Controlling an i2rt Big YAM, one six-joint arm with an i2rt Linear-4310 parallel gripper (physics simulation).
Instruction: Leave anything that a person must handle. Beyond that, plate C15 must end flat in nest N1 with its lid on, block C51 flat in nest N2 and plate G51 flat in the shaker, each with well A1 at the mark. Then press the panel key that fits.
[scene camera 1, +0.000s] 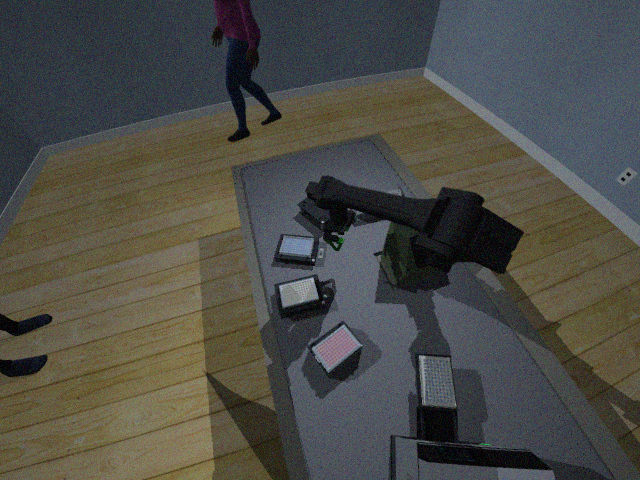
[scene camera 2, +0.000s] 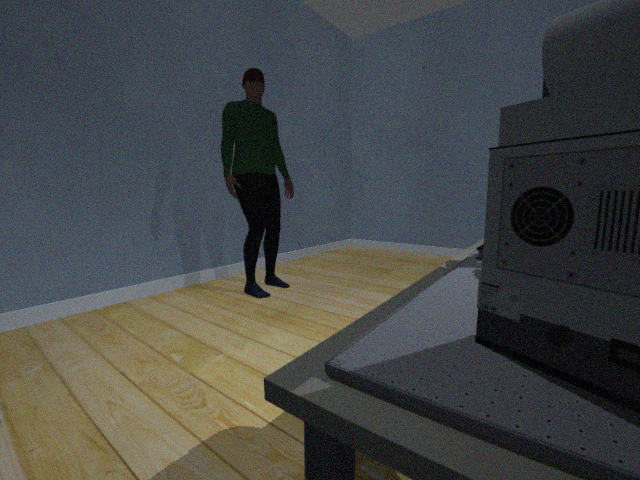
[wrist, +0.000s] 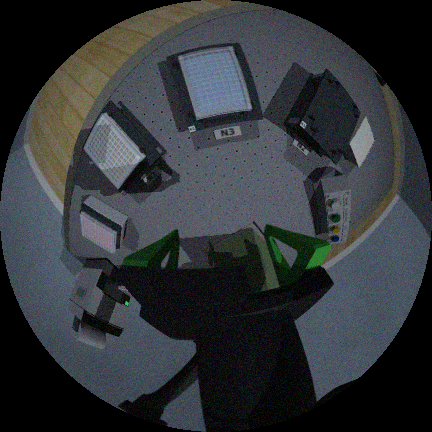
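Note:
My gripper (scene camera 1: 341, 236) (wrist: 222, 231) is open and empty above the table, near the N3 label. A blue plate (scene camera 1: 298, 246) (wrist: 215, 82) sits in nest N3. Nest N2 (scene camera 1: 310, 211) (wrist: 327, 115) is dark and holds no plate. A pale plate (scene camera 1: 298, 292) (wrist: 114, 150) sits in the nest beside N3, its label hidden. A pink plate (scene camera 1: 336, 347) (wrist: 100, 231) sits turned on a raised block. A whitish plate (scene camera 1: 436, 381) lies on a black stand. The key panel (wrist: 340, 215) has white, green, yellow and blue keys. Plate codes and lids are not readable, and I cannot tell which device is the shaker.
A green box (scene camera 1: 400, 255) (wrist: 240, 260) stands near the arm's base. A white card (wrist: 362, 141) is beside N2. A large instrument (scene camera 2: 563, 222) stands on the table. A person in a pink top (scene camera 1: 237, 25) is beyond the table's far end; a person in green (scene camera 2: 253, 136) stands beside the wall.

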